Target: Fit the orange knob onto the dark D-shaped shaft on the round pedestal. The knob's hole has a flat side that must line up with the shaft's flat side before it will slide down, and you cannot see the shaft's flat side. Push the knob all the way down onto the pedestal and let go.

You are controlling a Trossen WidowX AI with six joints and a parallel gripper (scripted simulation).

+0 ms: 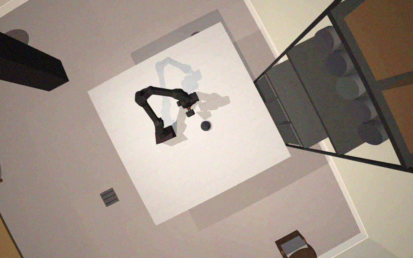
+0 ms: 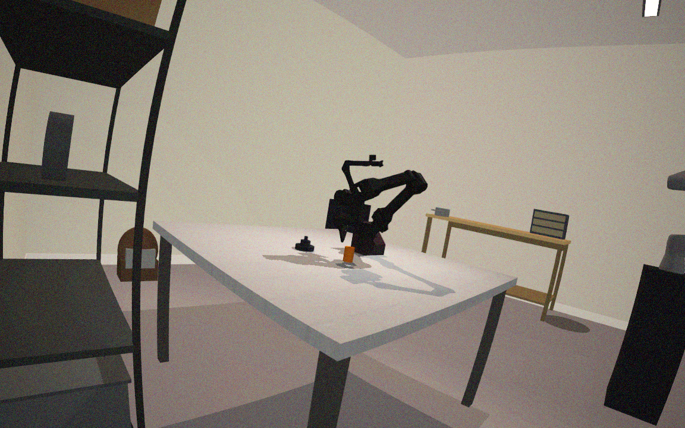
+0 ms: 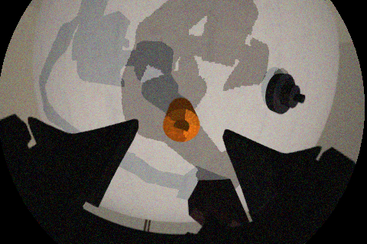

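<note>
My gripper tip is 40 mm above the orange knob. From my gripper tip the other things lie so: dark round pedestal (70 mm ahead, 200 mm to the right, 40 mm below).
</note>
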